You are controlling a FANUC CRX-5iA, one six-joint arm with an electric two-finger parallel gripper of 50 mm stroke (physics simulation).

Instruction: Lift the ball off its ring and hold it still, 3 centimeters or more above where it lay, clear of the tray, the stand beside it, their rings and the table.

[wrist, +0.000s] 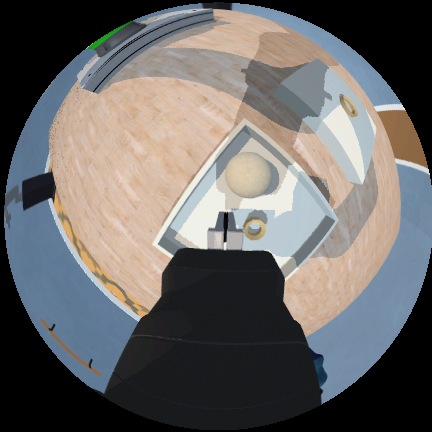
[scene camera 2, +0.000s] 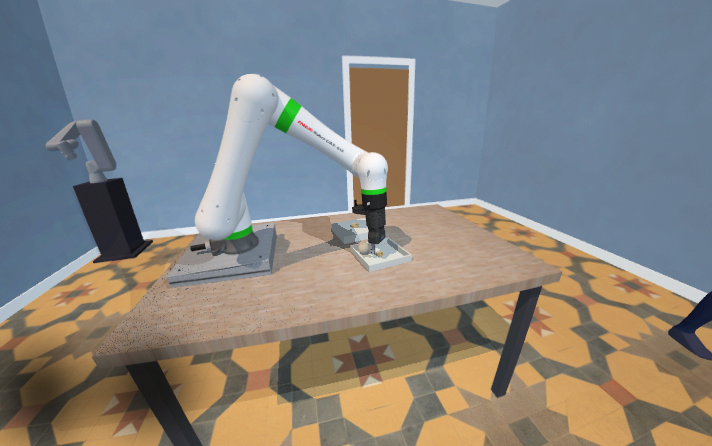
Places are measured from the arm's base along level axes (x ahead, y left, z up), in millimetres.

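Pixels of known places: gripper, fingertip midpoint: (wrist: 225, 220) (scene camera 2: 372, 253); arm's base, origin of the base link: (scene camera 2: 240, 245).
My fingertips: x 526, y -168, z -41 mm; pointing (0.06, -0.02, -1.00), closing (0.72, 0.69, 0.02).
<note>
Ahead of a thing's pixels: the offset from my fingertips to its middle. "*": to the spot under its first point. Level surfaces: height alone.
The pale beige ball @(dy +53, dx -20, dz +3 mm) (scene camera 2: 364, 247) (wrist: 248, 175) rests in the white tray @(dy +15, dx +37, dz -11 mm) (scene camera 2: 391, 264) (wrist: 187, 205), toward one corner and off its ring. The tray's small tan ring @(* dy +23, dx +39, dz -18 mm) (scene camera 2: 379, 253) (wrist: 246, 233) lies on the tray floor, apart from the ball. My gripper (scene camera 2: 373, 251) (wrist: 225, 220) points down over the tray, its two fingertips together and nothing between them. In the wrist view the fingers are just left of the ring, and the ball is beyond the fingertips, apart from them. Whether the fingertips touch the tray floor I cannot tell.
The grey-white stand (scene camera 2: 344, 233) (wrist: 300, 92) is beside the tray, toward the door side, with a second tan ring @(* dy +293, dx +4, dz +13 mm) (scene camera 2: 354, 225) (wrist: 349, 106) on top. The tray's raised walls surround ball and fingers. The robot's base plate (scene camera 2: 220, 270) (wrist: 150, 45) sits on the wooden table @(dz -25 mm) (scene camera 2: 315, 294) (wrist: 120, 135).
</note>
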